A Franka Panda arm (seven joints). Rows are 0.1 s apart.
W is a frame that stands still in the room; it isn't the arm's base.
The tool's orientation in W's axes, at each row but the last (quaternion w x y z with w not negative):
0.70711, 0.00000, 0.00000, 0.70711
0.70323, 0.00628, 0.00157, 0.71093
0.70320, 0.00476, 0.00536, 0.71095
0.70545, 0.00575, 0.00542, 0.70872
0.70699, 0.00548, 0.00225, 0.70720
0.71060, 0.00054, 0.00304, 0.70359
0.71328, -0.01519, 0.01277, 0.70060
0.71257, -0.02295, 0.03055, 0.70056
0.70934, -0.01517, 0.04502, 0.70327
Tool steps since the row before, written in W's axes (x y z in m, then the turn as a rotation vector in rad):
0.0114, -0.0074, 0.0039, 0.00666, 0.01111, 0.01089
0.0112, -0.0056, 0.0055, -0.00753, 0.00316, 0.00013
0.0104, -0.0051, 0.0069, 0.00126, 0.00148, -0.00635
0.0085, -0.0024, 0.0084, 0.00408, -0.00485, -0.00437
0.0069, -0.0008, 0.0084, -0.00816, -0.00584, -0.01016
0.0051, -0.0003, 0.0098, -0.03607, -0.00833, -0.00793
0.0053, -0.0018, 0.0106, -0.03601, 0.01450, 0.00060
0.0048, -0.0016, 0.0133, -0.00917, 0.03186, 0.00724
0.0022, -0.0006, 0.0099, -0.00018, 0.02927, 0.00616
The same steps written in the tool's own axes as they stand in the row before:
-0.0074, -0.0114, 0.0039, 0.01111, -0.00666, 0.01089
-0.0057, -0.0111, 0.0057, 0.00324, 0.00750, 0.00003
-0.0052, -0.0102, 0.0070, 0.00147, -0.00137, -0.00633
-0.0024, -0.0084, 0.0085, -0.00487, -0.00413, -0.00430
-0.0008, -0.0068, 0.0085, -0.00588, 0.00805, -0.01022
-0.0003, -0.0051, 0.0098, -0.00866, 0.03595, -0.00814
-0.0021, -0.0054, 0.0105, 0.01381, 0.03626, 0.00128
-0.0025, -0.0047, 0.0132, 0.03106, 0.00979, 0.00952
-0.0014, -0.0018, 0.0099, 0.02864, 0.00074, 0.00861

